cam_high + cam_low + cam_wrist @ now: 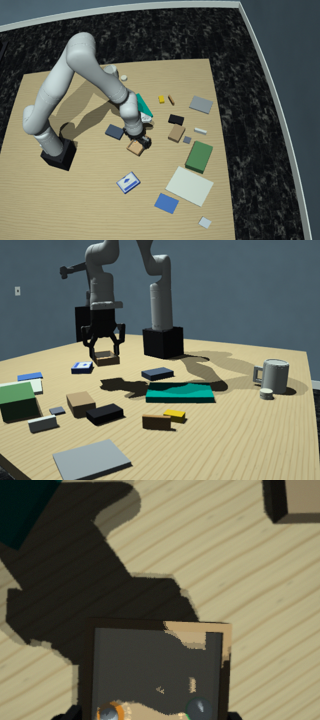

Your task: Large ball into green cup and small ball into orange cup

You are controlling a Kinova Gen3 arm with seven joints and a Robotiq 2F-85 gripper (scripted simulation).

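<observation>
My gripper is now 2 cm above the covered wooden puzzle. Also, from my hand: tan block (19 cm ahead, 8 cm below, 7 cm to the left); then teal slab (25 cm to the left, 8 cm below, 1 cm behind); then dark blue block (13 cm behind, 12 cm to the left, 8 cm below).
</observation>
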